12 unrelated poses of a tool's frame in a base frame.
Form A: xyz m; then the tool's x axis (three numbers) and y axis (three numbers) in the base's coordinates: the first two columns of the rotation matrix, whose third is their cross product.
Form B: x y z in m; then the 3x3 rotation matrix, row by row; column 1 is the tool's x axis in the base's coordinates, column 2 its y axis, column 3 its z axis. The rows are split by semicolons. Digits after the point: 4 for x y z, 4 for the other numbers.
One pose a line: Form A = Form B
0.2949 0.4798 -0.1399 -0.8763 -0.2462 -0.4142 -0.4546 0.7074 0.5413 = 0.2949 0.4798 -0.1399; -0.8763 -0.4546 0.1597; -0.2462 0.7074 0.6626; -0.4142 0.5413 -0.7318
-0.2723 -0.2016 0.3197 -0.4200 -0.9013 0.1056 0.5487 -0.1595 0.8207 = -0.2723 -0.2016 0.3197; -0.4200 0.5487 -0.7229; -0.9013 -0.1595 0.4026; 0.1056 0.8207 0.5615
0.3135 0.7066 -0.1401 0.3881 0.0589 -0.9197 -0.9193 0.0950 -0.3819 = 0.3135 0.7066 -0.1401; 0.3881 -0.9193 0.0649; 0.0589 0.0950 0.9937; -0.9197 -0.3819 0.0910
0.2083 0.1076 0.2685 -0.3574 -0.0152 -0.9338 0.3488 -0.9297 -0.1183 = 0.2083 0.1076 0.2685; -0.3574 0.3488 -0.8664; -0.0152 -0.9297 -0.3680; -0.9338 -0.1183 0.3376
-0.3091 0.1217 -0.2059 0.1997 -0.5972 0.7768 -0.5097 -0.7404 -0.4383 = -0.3091 0.1217 -0.2059; 0.1997 -0.5097 0.8369; -0.5972 -0.7404 -0.3084; 0.7768 -0.4383 -0.4523
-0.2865 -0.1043 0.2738 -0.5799 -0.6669 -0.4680 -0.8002 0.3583 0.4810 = -0.2865 -0.1043 0.2738; -0.5799 -0.8002 -0.1531; -0.6669 0.3583 0.6534; -0.4680 0.4810 -0.7414
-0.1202 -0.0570 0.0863 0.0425 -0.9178 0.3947 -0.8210 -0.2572 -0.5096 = -0.1202 -0.0570 0.0863; 0.0425 -0.8210 0.5692; -0.9178 -0.2572 -0.3024; 0.3947 -0.5096 -0.7644
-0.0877 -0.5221 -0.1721 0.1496 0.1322 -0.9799 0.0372 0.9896 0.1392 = -0.0877 -0.5221 -0.1721; 0.1496 0.0372 0.9881; 0.1322 0.9896 -0.0573; -0.9799 0.1392 0.1431
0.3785 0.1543 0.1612 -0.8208 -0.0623 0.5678 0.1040 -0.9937 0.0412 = 0.3785 0.1543 0.1612; -0.8208 0.1040 0.5617; -0.0623 -0.9937 0.0929; 0.5678 0.0412 0.8221
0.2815 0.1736 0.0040 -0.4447 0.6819 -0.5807 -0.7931 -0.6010 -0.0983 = 0.2815 0.1736 0.0040; -0.4447 -0.7931 -0.4160; 0.6819 -0.6010 0.4168; -0.5807 -0.0983 0.8081
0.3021 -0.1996 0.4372 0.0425 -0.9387 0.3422 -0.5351 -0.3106 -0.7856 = 0.3021 -0.1996 0.4372; 0.0425 -0.5351 0.8437; -0.9387 -0.3106 -0.1497; 0.3422 -0.7856 -0.5155
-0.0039 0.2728 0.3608 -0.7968 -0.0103 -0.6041 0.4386 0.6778 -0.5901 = -0.0039 0.2728 0.3608; -0.7968 0.4386 0.4155; -0.0103 0.6778 -0.7351; -0.6041 -0.5901 -0.5356
